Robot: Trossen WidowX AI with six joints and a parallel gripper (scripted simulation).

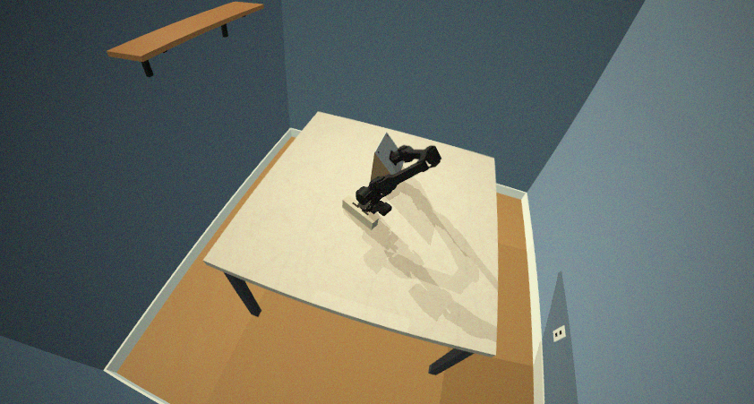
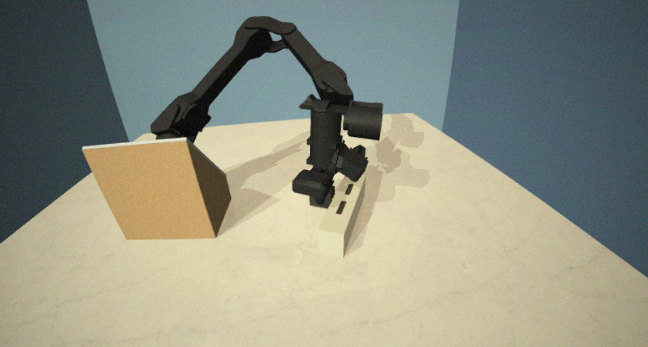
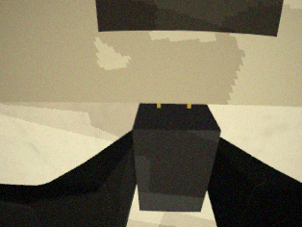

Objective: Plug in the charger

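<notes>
My gripper tip is 10 mm to the left of the black charger, 10 mm below it and 10 mm short of it.
</notes>
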